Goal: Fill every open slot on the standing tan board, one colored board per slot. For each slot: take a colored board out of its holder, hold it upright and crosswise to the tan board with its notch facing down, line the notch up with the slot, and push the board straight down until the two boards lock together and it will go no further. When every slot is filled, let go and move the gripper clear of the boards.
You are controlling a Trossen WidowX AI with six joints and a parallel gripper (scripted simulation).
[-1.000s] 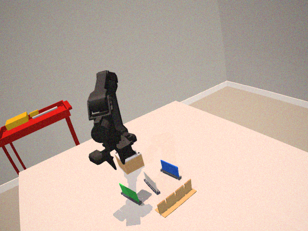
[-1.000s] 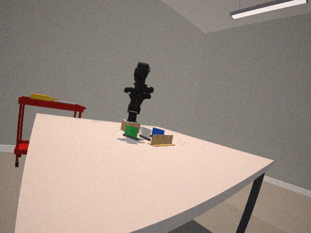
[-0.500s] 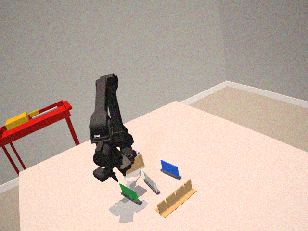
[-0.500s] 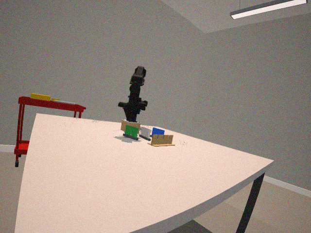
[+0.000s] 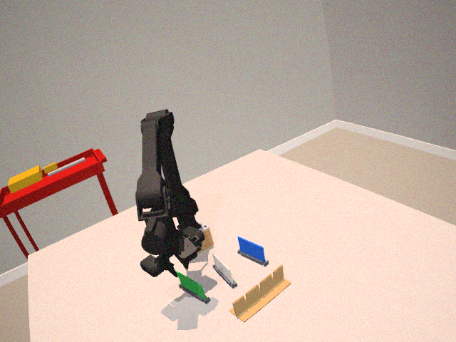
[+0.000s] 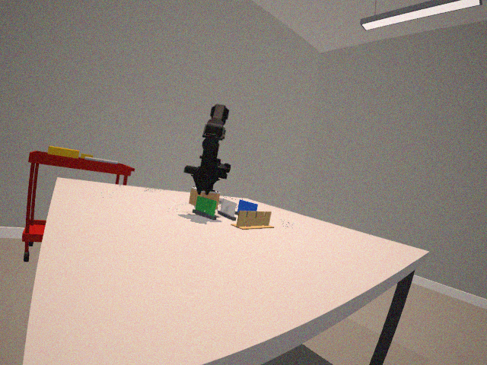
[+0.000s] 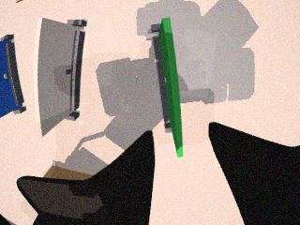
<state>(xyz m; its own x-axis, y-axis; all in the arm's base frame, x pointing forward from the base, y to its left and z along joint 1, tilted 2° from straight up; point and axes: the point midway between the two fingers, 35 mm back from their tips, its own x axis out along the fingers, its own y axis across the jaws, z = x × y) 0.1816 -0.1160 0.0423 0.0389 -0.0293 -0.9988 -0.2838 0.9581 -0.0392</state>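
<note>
Right now my gripper tip is 20 mm short of the green board, 10 mm to the right of it and 50 mm above it. Round my gripper tip: tan board (160 mm ahead, 140 mm to the left, 60 mm below); then blue board (10 mm ahead, 220 mm to the left, 50 mm below); then white board (20 mm ahead, 110 mm to the left, 50 mm below).
</note>
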